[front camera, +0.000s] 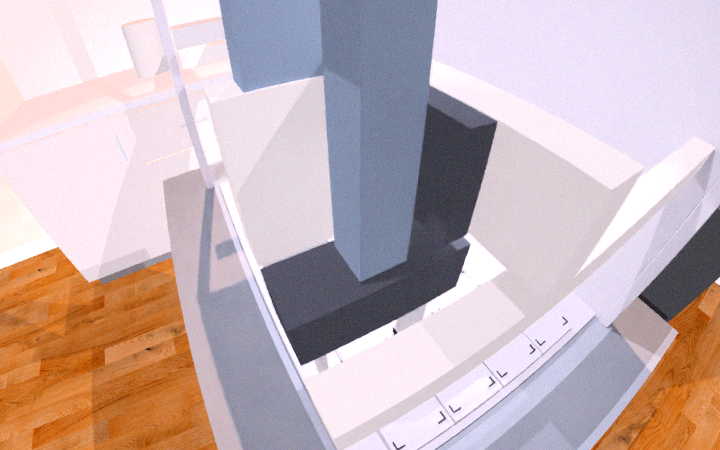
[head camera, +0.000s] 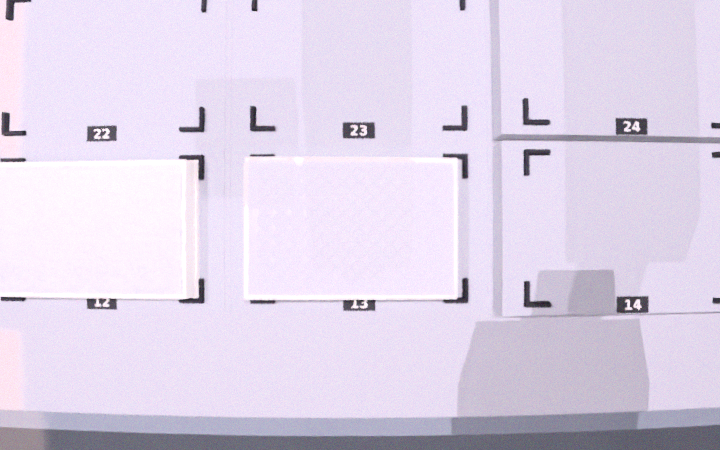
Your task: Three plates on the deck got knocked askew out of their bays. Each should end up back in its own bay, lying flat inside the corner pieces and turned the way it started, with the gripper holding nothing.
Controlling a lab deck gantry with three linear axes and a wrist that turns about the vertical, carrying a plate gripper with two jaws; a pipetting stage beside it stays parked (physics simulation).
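Places are measured from the robot's base along level axes (x left, y back, z up), in metres.
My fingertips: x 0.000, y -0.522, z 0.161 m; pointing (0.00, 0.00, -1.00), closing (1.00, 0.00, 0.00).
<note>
For each thing: its top centre in the pictures, then the offset to it from my fingertips. "spot": a spot on its surface instead.
- pale plate at its top centre: [head camera: 350, 228] [front camera: 348, 321] dz -0.143, dx +0.043, dy +0.135 m
- white plate at its top centre: [head camera: 85, 229] dz -0.146, dx +0.043, dy +0.294 m
- raised edge at a spot on its surface: [head camera: 496, 228] spot: dz -0.156, dx +0.043, dy +0.046 m
In the head view a pale plate [head camera: 353, 228] lies flat and square in bay 13, its edges lined up with the corner pieces; its left end covers the inner parts of the left pieces. A white plate [head camera: 90, 228] lies in bay 12, lined up with its right corner pieces; its left end is cut off by the frame. My gripper [front camera: 371, 340] hangs under the blue column in the front view; its dark body covers the deck behind the front wall, and its jaws cannot be made out clearly. The gripper does not show in the head view. A third plate does not show clearly.
The blue column [front camera: 379, 159] stands above the gripper body, with a dark upright block [front camera: 456, 169] behind it. A pale front wall [front camera: 424, 360] and tall side panels enclose the deck. A raised edge [head camera: 496, 228] runs between bays 13 and 14.
</note>
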